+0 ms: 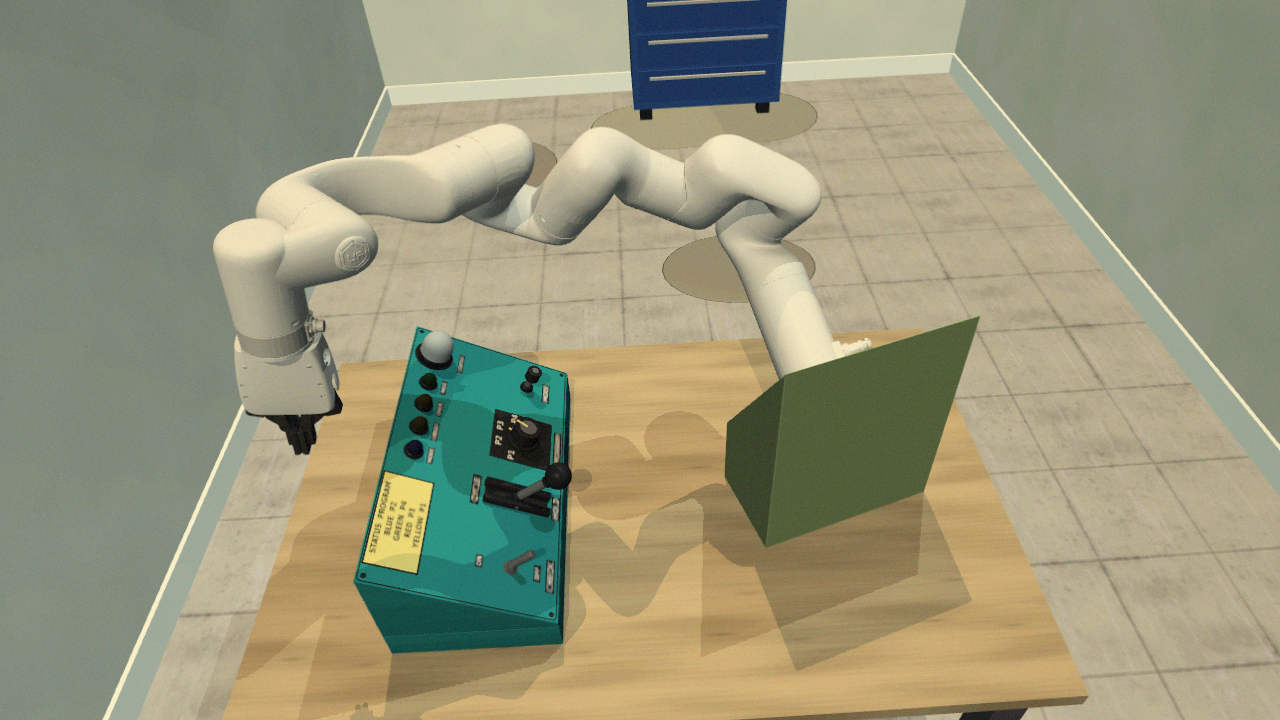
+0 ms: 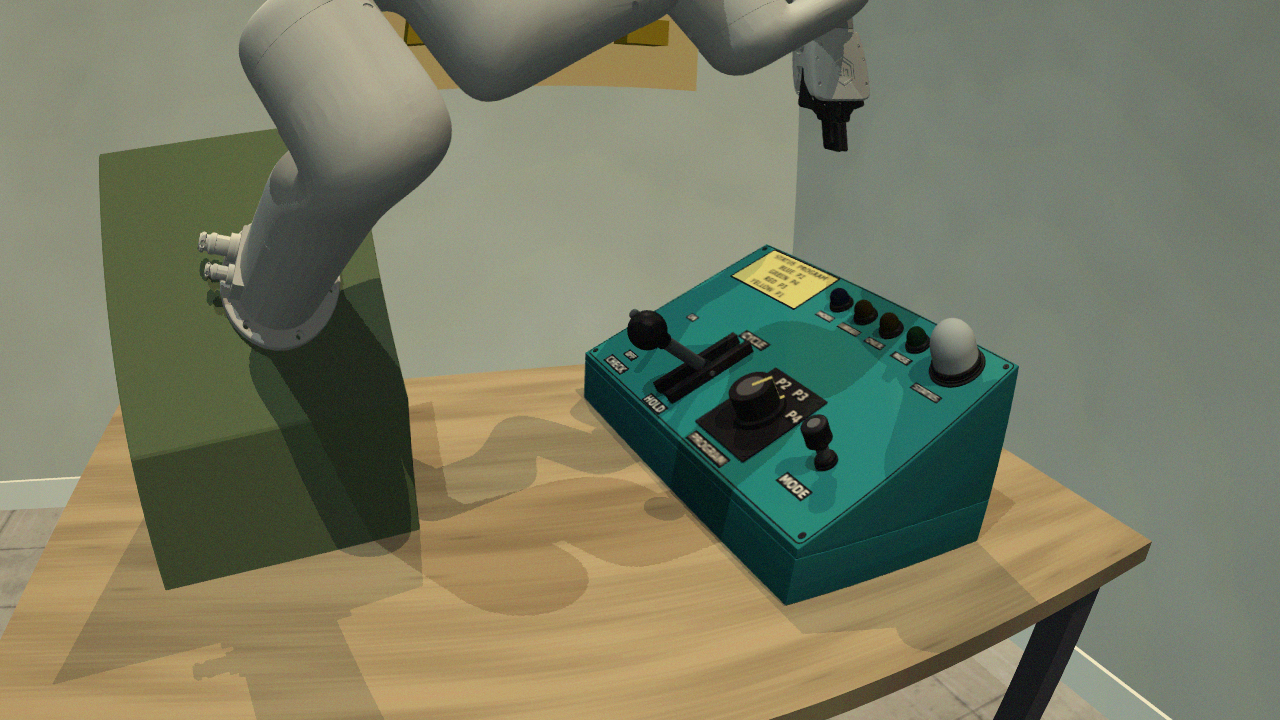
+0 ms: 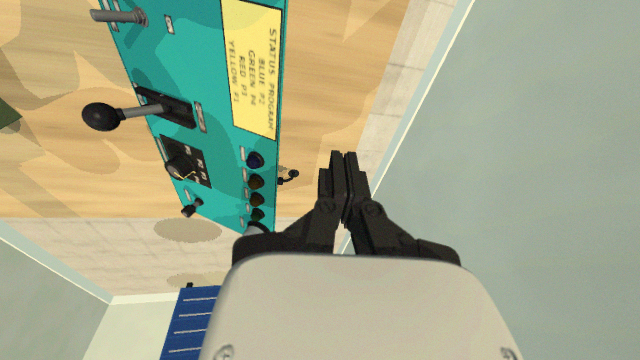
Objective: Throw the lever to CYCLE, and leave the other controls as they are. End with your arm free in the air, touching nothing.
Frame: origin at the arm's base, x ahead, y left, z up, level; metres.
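Seen in the pictures: gripper, between the fingertips: (image 1: 304,446) (image 2: 835,149) (image 3: 339,166); arm's base, origin of its link: (image 1: 815,383) (image 2: 278,282).
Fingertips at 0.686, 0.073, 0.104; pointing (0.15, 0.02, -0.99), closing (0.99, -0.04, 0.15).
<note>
Pixels of each thing's top centre, then the offset from my fingertips to it, as dx, dy, dz. "spot": a spot on its surface instead. Level surfaces: height alone.
- grey rod with a black ball knob, centre of its top: (image 2: 674,309) (image 1: 537,468) (image 3: 117,125) -0.268, -0.059, -0.177
- CYCLE label, a spot on its surface: (image 2: 754,340) spot: -0.172, -0.072, -0.216
- PROGRAM dial, centre of its top: (image 2: 758,374) (image 1: 523,423) (image 3: 175,175) -0.251, -0.182, -0.208
- MODE toggle, centre of its top: (image 2: 827,415) (image 1: 526,368) (image 3: 191,216) -0.264, -0.301, -0.202
- CHECK switch, centre of its top: (image 1: 519,552) (image 3: 107,18) -0.231, +0.058, -0.211
- white dome lamp, a spot on its surface: (image 2: 954,347) spot: -0.145, -0.345, -0.141
- yellow card, centre of its top: (image 2: 784,263) (image 3: 251,84) (image 1: 396,513) -0.075, +0.003, -0.152
- wooden table, height of its surface: dz -0.343
The lever, a grey rod with a black ball knob (image 1: 556,475) (image 2: 647,329) (image 3: 101,116), stands in a black slot on the teal sloped console (image 1: 465,631) (image 2: 930,483) (image 3: 187,50). It leans towards the robot's base, the HOLD side, away from the CYCLE label (image 2: 754,340). The PROGRAM dial (image 1: 526,431) (image 2: 756,398) (image 3: 179,167), the MODE toggle (image 1: 529,379) (image 2: 817,438) (image 3: 192,207) and the CHECK switch (image 1: 519,562) (image 3: 119,16) are beside it. My gripper (image 1: 302,447) (image 2: 835,147) (image 3: 339,166) is shut and empty, in the air beyond the console's high edge, apart from all controls.
A white dome lamp (image 1: 436,347) (image 2: 954,347), several small dark lamps and a yellow card (image 1: 398,523) (image 2: 785,277) (image 3: 252,70) are along the console's high side. A green block (image 1: 859,447) (image 2: 250,501) stands by the arm's base on the wooden table (image 1: 662,662) (image 2: 537,662).
</note>
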